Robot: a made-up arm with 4 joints.
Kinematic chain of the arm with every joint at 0, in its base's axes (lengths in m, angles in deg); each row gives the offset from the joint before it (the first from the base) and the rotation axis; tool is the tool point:
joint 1: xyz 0 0 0.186 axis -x
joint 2: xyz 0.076 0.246 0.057 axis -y
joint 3: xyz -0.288 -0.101 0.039 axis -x
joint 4: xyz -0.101 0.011 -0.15 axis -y
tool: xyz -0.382 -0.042 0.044
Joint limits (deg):
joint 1: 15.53..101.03
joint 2: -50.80..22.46
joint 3: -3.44..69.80
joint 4: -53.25..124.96
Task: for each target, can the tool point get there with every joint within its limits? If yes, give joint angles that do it. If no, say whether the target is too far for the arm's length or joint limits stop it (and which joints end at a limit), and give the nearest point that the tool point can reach.
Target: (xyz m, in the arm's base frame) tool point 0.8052 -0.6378 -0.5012
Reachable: no: too far | nearest point 0.0575 -0.3134 -0.1517 | short by 0.887 m
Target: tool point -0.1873 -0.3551 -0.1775
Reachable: yes | joints 49.13 13.47 7.71 96.82
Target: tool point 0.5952 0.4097 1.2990
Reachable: no: too far | nearest point -0.1186 0.3057 0.7754 | short by 0.891 m
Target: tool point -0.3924 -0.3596 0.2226
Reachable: yes | joints 26.53 1.98 63.37 83.72
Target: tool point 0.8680 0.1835 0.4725
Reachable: no: joint limits stop it (at a limit: joint 1, joint 2, joint 4) | nearest point -0.0328 -0.1629 0.4968 | short by 0.965 m
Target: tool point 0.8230 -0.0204 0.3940
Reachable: no: joint limits stop it (at a limit: joint 1, joint 2, joint 4) | nearest point 0.0166 -0.3021 0.4082 | short by 0.854 m
